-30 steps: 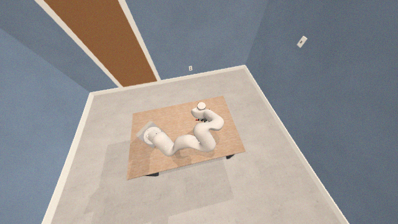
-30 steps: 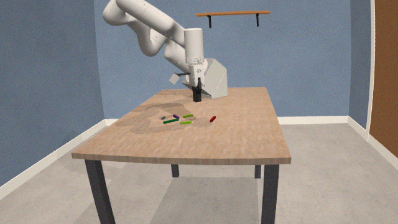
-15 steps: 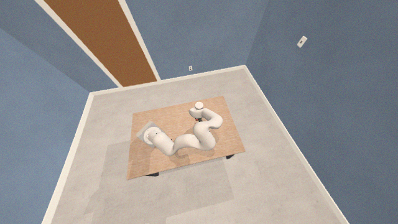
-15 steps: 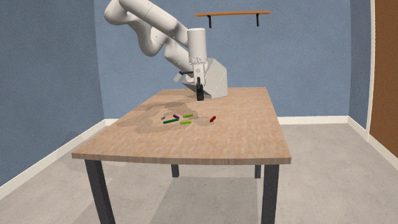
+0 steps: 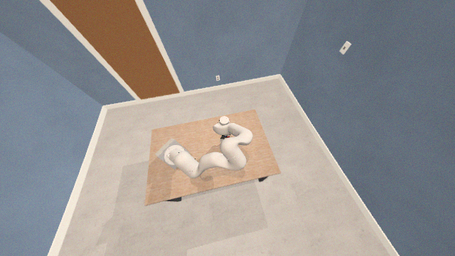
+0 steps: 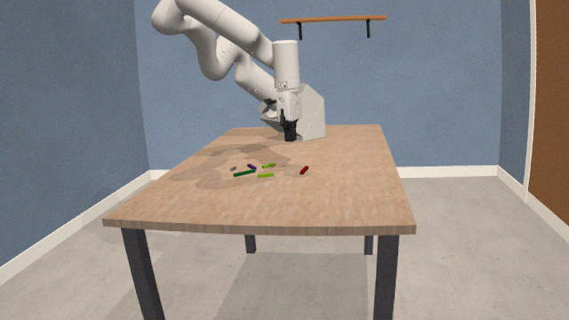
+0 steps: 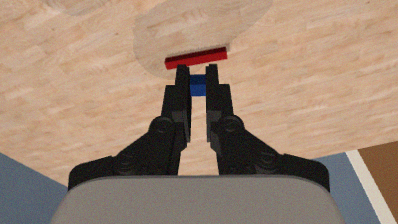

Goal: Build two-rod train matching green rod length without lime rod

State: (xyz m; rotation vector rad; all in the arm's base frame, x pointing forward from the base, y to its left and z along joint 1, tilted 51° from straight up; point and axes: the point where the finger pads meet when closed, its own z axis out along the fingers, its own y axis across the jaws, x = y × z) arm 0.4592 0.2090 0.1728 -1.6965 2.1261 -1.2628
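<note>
The red rod lies 20 mm ahead of my hand, 40 mm to the left of it and 120 mm below it. Round my hand: blue rod 20 mm below; purple rod 50 mm behind, 140 mm to the right, 120 mm below; green rod 20 mm ahead, 160 mm to the right, 120 mm below.
</note>
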